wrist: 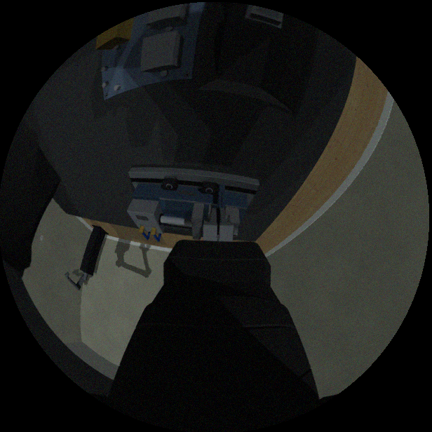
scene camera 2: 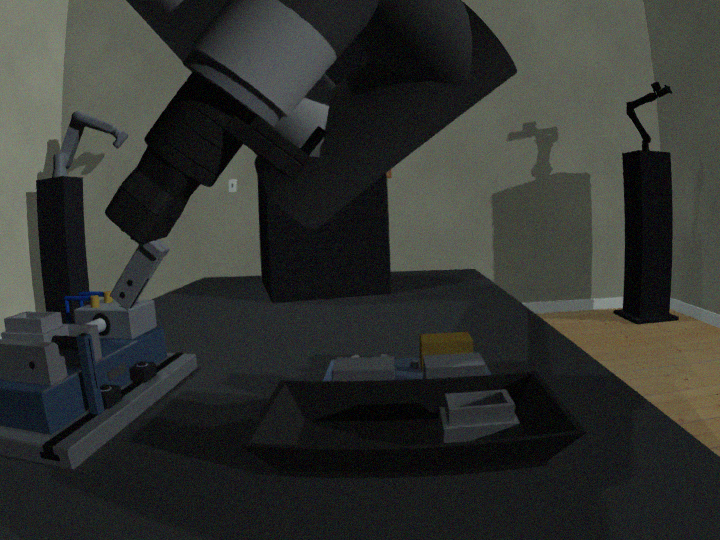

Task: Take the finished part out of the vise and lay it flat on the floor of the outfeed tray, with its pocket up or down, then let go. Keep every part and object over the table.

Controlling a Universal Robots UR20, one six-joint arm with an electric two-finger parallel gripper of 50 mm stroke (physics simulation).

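Places are measured from the arm's base along level axes (x ahead, y left, z up), in millimetres.
Where they show: gripper, fingertip midpoint: [scene camera 2: 121,301].
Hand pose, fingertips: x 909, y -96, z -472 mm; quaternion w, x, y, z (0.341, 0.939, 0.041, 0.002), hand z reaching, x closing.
Observation:
After its pixels a point has its place.
The vise [scene camera 2: 43,403] {x 976, y -158, z -550 mm} [wrist: 147,191], with a blue body and grey jaws, stands at the left in the scene view and low in the middle in the wrist view. A pale stepped part with a pocket [scene camera 2: 31,320] {x 928, y -197, z -486 mm} shows at its left jaw, pocket up; the fingers partly cover this area in the wrist view. My gripper [scene camera 2: 123,304] {x 909, y -96, z -472 mm} [wrist: 217,215] is shut, its two fingers together with nothing between them, above the vise. The black outfeed tray [scene camera 2: 407,452] {x 1001, y 148, z -562 mm} lies right of the vise in the scene view. A similar grey part [scene camera 2: 478,428] {x 958, y 205, z -569 mm} [wrist: 265,16] rests in it, pocket up.
A blue plate [scene camera 2: 407,370] {x 736, y 162, z -592 mm} [wrist: 125,82] with grey blocks [scene camera 2: 363,368] {x 832, y 115, z -556 mm} [wrist: 161,51] and a yellow block [scene camera 2: 446,344] {x 749, y 206, z -558 mm} [wrist: 114,35] lies behind the tray. Yellow and blue fittings [scene camera 2: 95,301] {x 770, y -219, z -496 mm} [wrist: 153,233] stand up at the vise's grey end block [scene camera 2: 136,318] {x 770, y -158, z -517 mm} [wrist: 142,212].

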